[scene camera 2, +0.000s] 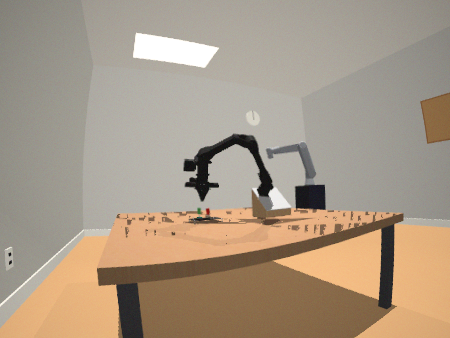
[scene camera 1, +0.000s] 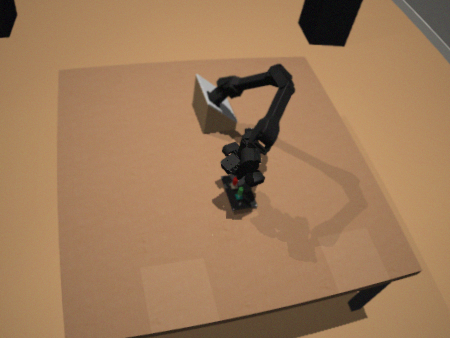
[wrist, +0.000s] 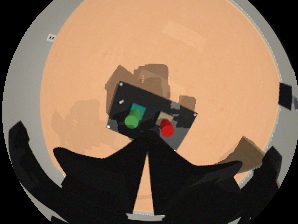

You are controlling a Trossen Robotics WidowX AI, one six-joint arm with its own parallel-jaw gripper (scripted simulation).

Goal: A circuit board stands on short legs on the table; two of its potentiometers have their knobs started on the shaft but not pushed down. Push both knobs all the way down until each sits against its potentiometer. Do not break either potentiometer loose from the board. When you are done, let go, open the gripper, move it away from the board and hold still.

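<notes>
You'd find my gripper (scene camera 1: 238,179) shut and holding nothing, and that same gripper (wrist: 148,134) is there in the wrist view too.
</notes>
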